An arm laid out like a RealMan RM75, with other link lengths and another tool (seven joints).
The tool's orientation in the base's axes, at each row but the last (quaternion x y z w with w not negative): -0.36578, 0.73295, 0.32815, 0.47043; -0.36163, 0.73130, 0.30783, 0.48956; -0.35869, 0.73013, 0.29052, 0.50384; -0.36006, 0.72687, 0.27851, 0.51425; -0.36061, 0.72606, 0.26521, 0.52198; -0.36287, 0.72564, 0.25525, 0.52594; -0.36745, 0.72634, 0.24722, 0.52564; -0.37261, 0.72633, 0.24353, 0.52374; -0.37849, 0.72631, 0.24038, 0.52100; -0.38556, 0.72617, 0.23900, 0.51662
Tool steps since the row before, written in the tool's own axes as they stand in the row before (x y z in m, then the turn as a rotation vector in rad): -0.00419, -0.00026, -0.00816, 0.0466, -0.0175, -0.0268; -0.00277, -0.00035, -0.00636, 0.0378, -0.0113, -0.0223; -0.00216, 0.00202, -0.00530, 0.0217, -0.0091, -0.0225; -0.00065, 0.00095, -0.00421, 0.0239, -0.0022, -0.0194; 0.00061, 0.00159, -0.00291, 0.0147, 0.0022, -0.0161; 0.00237, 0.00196, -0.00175, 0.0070, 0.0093, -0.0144; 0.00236, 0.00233, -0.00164, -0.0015, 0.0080, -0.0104; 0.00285, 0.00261, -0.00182, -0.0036, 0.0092, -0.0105; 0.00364, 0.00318, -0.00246, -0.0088, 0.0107, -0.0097; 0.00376, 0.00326, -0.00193, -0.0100, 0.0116, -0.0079
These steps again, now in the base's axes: -0.00223, -0.00591, 0.00665, -0.0108, -0.0418, -0.0366; -0.00213, -0.00468, 0.00467, -0.0114, -0.0327, -0.0292; -0.00394, -0.00251, 0.00388, -0.0095, -0.0279, -0.0138; -0.00293, -0.00255, 0.00198, -0.0139, -0.0220, -0.0166; -0.00304, -0.00141, 0.00035, -0.0138, -0.0146, -0.0089; -0.00300, -0.00074, -0.00172, -0.0170, -0.0070, -0.0022; -0.00322, -0.00045, -0.00176, -0.0121, -0.0025, 0.0046; -0.00363, -0.00059, -0.00218, -0.0128, -0.0012, 0.0066; -0.00458, -0.00102, -0.00272, -0.0126, 0.0018, 0.0111; -0.00436, -0.00070, -0.00300, -0.0121, 0.0041, 0.0115
